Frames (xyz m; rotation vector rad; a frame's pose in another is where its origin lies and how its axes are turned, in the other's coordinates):
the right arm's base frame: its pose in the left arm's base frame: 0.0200 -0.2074 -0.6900 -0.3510 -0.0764 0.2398
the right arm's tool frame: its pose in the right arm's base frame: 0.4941 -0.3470 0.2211 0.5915 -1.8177 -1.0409
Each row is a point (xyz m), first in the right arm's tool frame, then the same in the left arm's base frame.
Working: the right arm's tool frame: its pose in the left arm's base frame: 0.5492 -0.3290 -0.3457 0.6202 -1.8848 -0.5296

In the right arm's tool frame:
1: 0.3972 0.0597 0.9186
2: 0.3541 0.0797 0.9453
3: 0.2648 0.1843 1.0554
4: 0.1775 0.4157 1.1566
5: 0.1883 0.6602 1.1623
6: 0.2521 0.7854 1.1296
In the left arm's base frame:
1: -0.4442 -0.4623 -0.3686
2: -0.4582 -0.4175 -0.3962
3: -0.5493 -0.2717 -0.4348
4: -0.6553 -0.0304 -0.3908
5: -0.7075 0.1513 -0.2353
6: -0.7205 0.2045 -0.1018

